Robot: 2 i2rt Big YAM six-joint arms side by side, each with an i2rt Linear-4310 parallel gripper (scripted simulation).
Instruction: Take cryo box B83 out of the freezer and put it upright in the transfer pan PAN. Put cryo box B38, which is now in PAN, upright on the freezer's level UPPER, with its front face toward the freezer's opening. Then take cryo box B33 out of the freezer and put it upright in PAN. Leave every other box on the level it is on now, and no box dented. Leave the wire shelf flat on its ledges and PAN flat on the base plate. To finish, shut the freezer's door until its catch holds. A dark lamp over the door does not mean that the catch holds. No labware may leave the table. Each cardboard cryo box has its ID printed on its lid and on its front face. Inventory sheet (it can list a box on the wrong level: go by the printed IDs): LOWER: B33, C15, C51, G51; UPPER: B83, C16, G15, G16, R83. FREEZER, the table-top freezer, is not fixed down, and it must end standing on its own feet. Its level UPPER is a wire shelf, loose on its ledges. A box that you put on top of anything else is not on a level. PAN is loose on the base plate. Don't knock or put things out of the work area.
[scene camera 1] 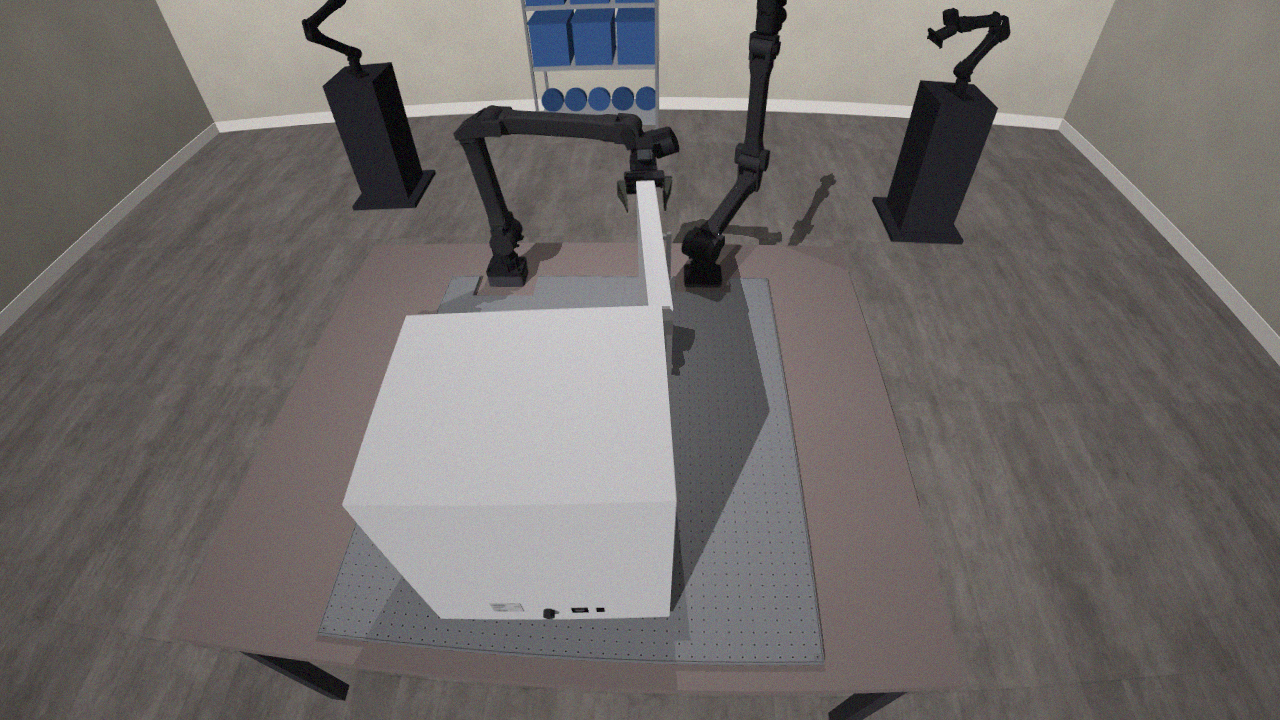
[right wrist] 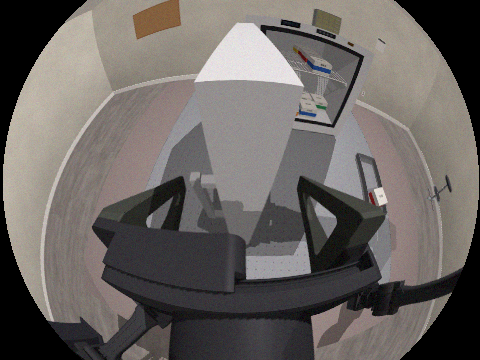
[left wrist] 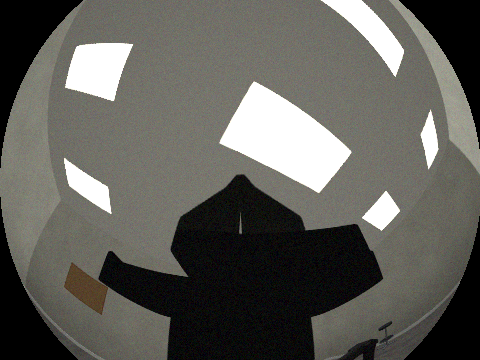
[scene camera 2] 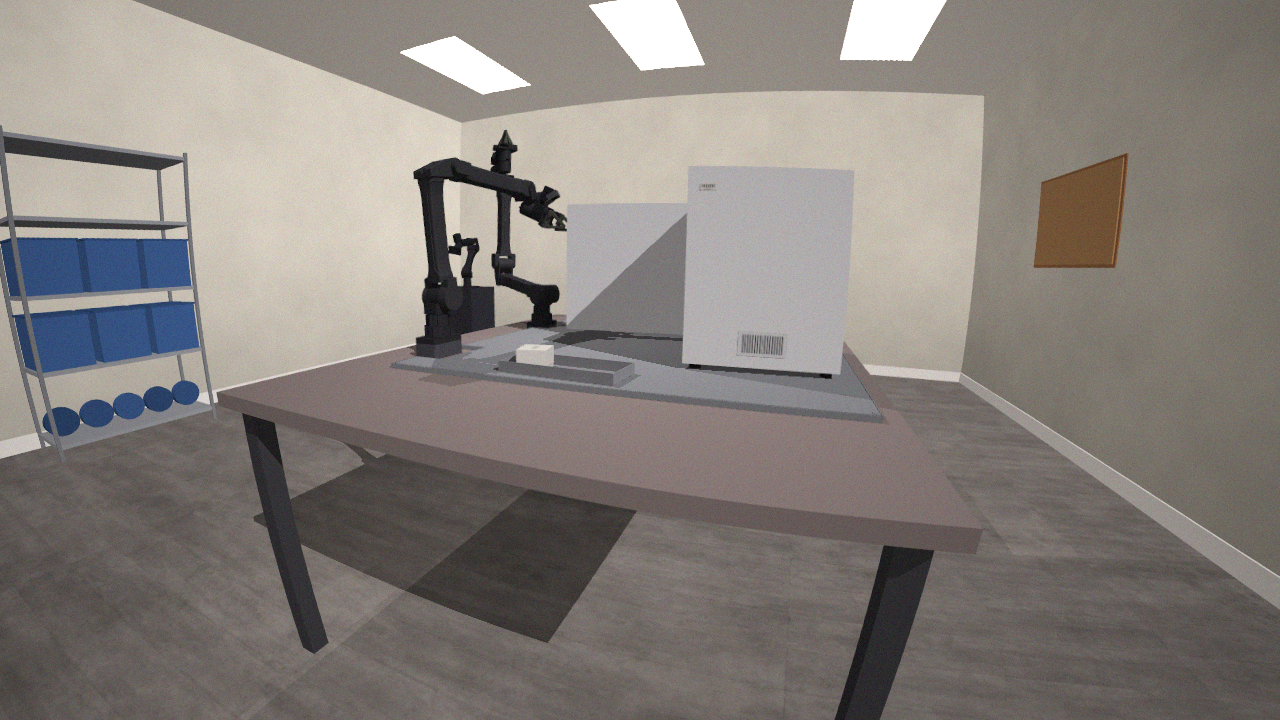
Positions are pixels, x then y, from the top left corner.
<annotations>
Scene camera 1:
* freezer: 515, 462
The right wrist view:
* my right gripper: 241, 182
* freezer: 353, 69
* transfer pan: 369, 173
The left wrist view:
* my left gripper: 240, 181
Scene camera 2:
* freezer: 768, 249
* transfer pan: 598, 371
</annotations>
